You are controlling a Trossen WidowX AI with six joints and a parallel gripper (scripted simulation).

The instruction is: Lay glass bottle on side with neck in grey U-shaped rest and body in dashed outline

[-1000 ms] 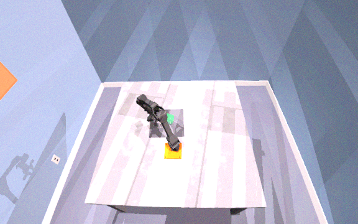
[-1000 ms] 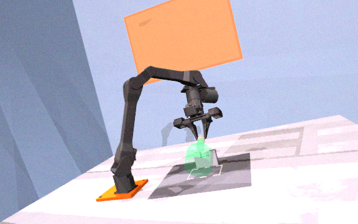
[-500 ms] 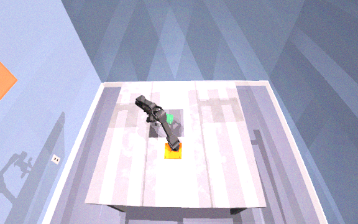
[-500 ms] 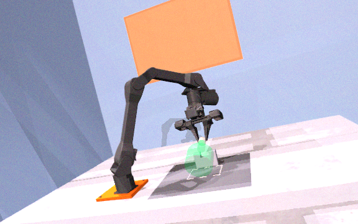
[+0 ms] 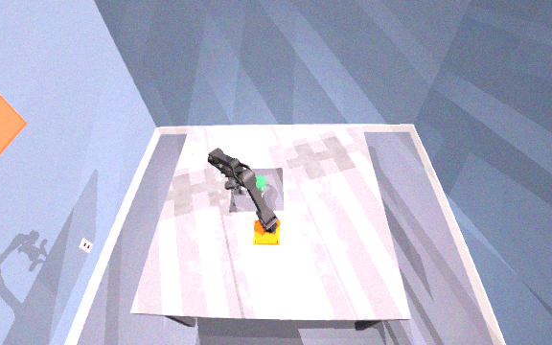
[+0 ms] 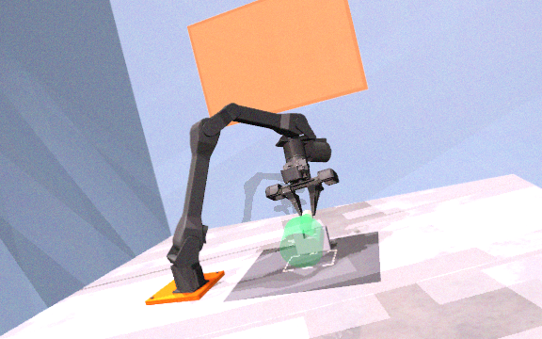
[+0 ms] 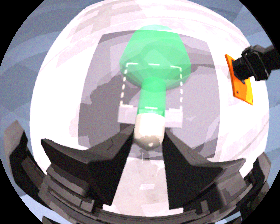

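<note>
My gripper tip is 10 mm short of the green glass bottle, 50 mm to the left of it and 10 mm above it. The rest, counted from my gripper tip: grey mat: 20 mm ahead, 90 mm to the right, 90 mm below.
</note>
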